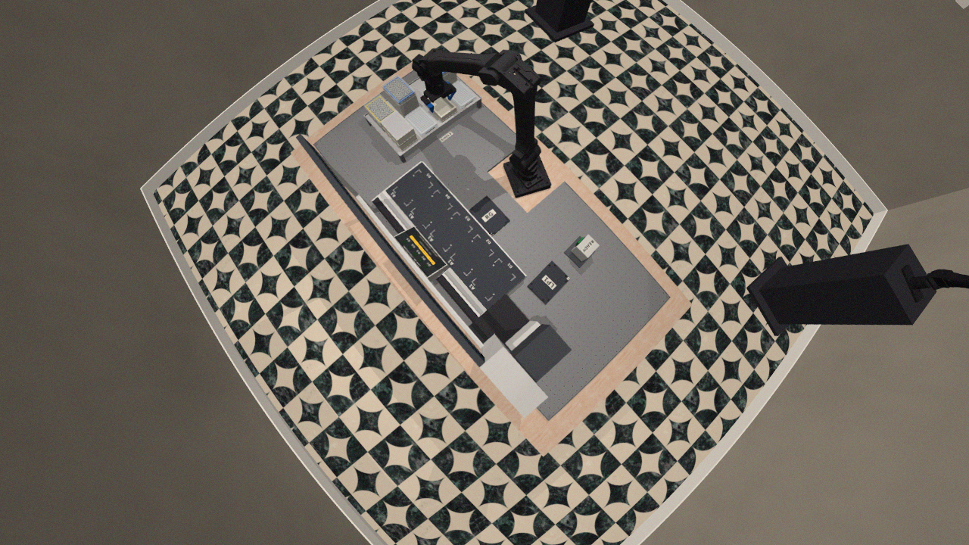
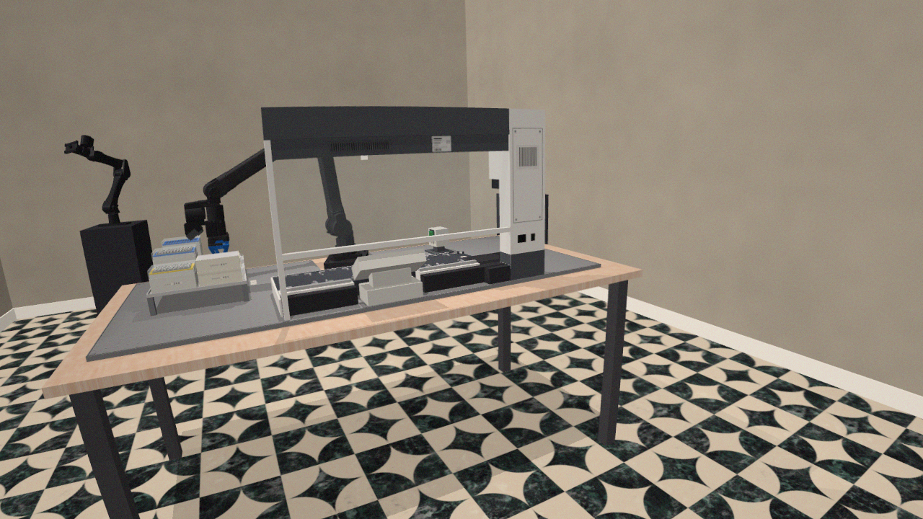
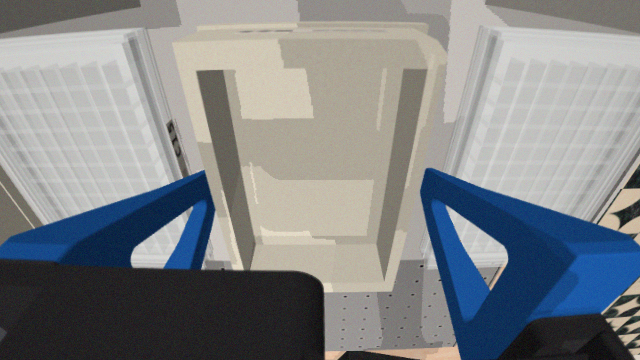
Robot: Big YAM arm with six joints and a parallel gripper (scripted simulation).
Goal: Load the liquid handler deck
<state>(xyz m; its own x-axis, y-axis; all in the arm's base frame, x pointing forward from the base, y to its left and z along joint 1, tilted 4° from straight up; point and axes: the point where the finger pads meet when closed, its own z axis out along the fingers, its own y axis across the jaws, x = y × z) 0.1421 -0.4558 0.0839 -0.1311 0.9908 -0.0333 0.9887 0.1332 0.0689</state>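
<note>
Right now my hand is 2 cm above the cream one-well reservoir. From my hand the other things lie so: clear plate lid: 11 cm ahead, 2 cm to the left, 1 cm below; shelf label: 10 cm to the left, 8 cm below, 4 cm ahead; shelf: 6 cm to the right, 6 cm ahead, 3 cm below.
</note>
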